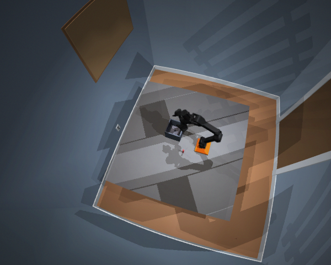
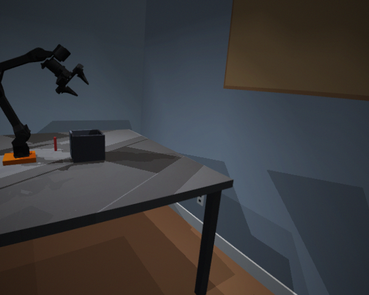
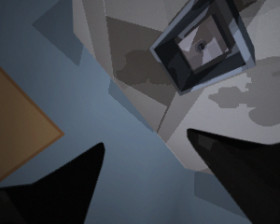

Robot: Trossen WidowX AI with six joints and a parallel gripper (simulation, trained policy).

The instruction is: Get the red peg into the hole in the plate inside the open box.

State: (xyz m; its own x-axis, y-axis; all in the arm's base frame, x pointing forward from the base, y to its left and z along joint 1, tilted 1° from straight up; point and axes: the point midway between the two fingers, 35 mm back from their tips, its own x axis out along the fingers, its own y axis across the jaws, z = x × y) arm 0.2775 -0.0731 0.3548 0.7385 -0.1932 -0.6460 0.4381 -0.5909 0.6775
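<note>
My gripper tip is 32 cm above the red peg, 17 cm to the right of it and 11 cm past it. Also, from my gripper tip: plate (31 cm below, 3 cm to the right).
</note>
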